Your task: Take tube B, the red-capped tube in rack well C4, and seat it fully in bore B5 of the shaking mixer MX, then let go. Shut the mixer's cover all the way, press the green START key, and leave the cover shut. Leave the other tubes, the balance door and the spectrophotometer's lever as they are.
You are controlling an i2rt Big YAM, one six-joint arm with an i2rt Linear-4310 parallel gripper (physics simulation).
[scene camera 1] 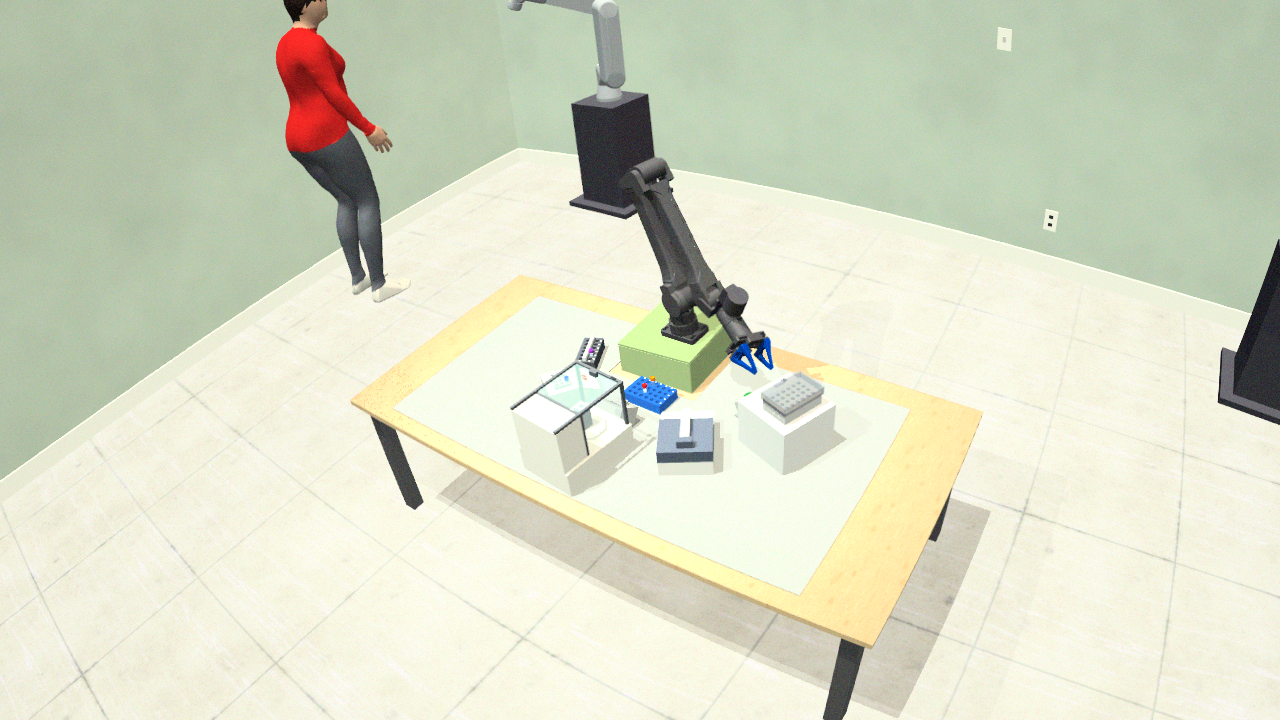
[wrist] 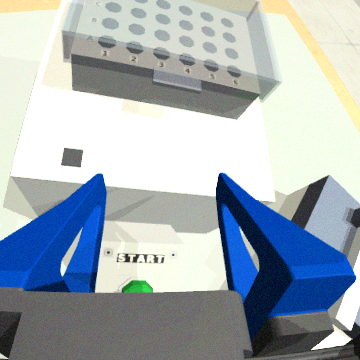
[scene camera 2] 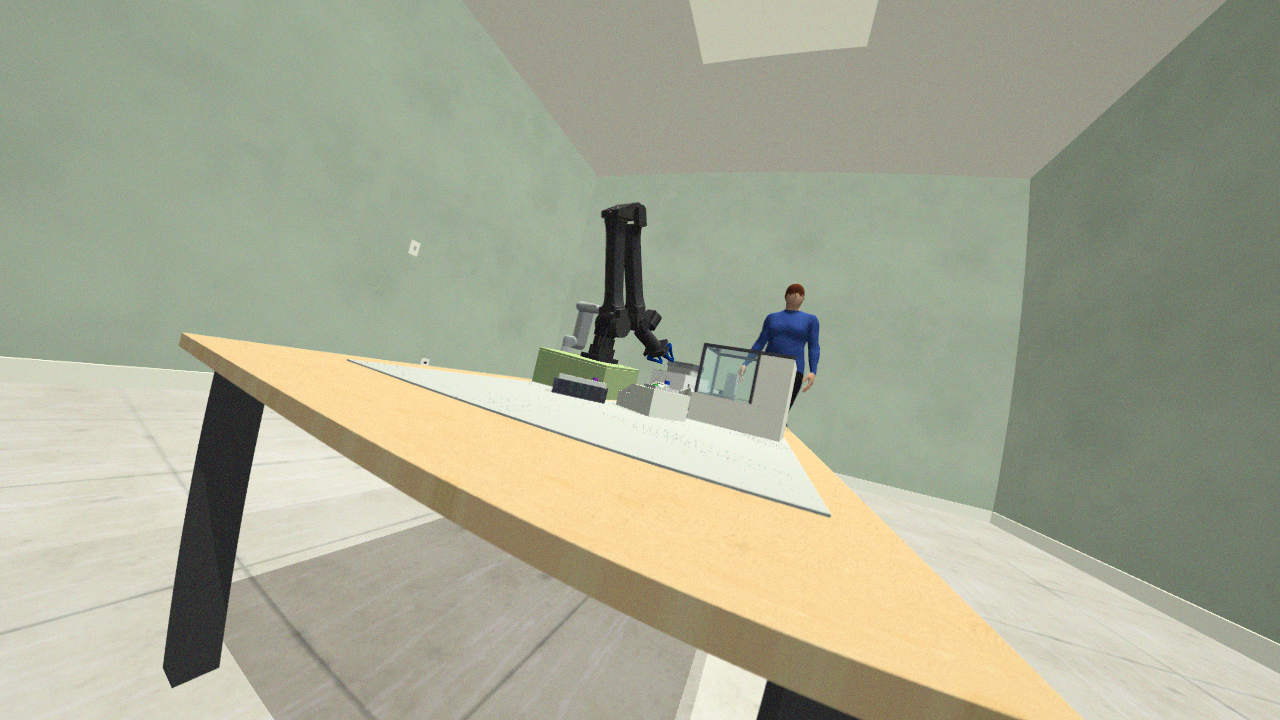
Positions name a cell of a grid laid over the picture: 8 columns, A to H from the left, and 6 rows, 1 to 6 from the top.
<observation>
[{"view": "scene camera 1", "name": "gripper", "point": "E4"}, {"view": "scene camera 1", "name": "white mixer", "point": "E4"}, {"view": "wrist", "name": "gripper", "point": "D4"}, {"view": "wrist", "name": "white mixer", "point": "D3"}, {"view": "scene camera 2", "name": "glass-walled white box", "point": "E4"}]
</observation>
